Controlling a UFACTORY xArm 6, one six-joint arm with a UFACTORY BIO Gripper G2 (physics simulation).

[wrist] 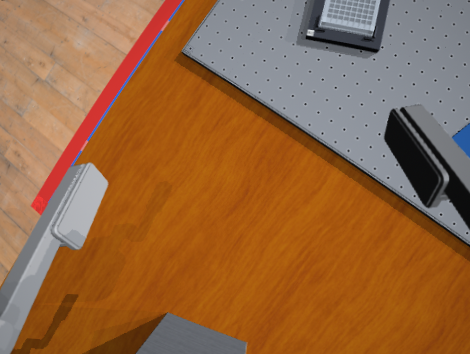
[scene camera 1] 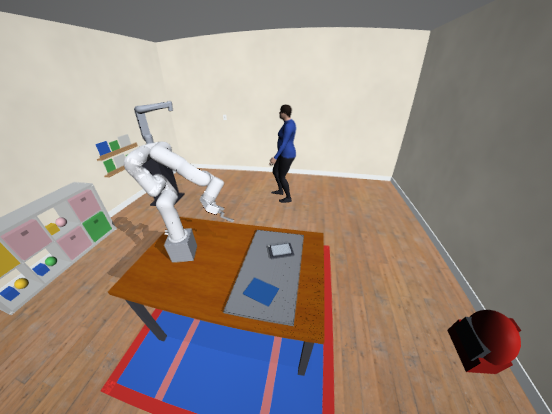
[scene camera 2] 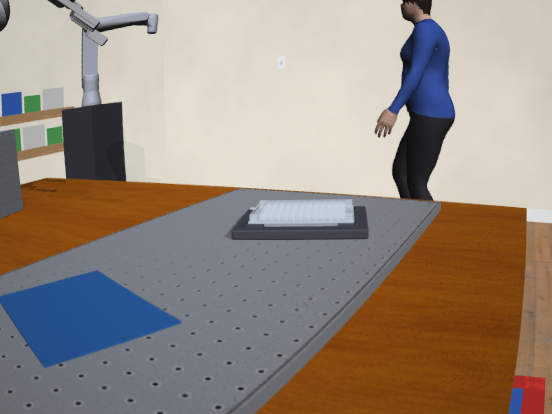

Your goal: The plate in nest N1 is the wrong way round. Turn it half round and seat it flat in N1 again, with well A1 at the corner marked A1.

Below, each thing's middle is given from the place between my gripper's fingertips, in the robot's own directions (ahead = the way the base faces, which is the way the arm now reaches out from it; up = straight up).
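The clear well plate [scene camera 2: 272, 213] is a long way ahead of my hand, and it's also well below it and just a hair to the left of it.
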